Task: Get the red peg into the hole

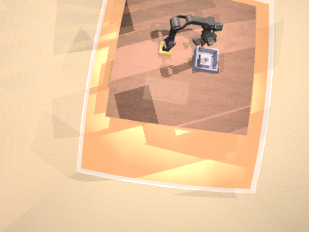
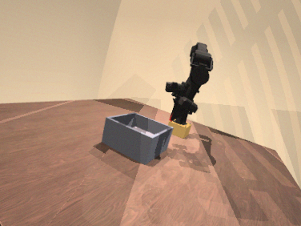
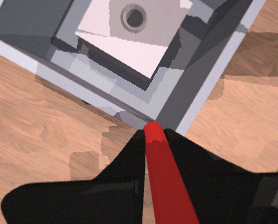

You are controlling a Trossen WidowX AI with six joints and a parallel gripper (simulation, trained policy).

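Now: the red peg 1 cm to the left of my gripper tip and 3 cm above it. The rest, counted from my gripper tip: grey box (7 cm ahead, 8 cm to the right, 11 cm below); then pale plate (7 cm ahead, 8 cm to the right, 9 cm below).
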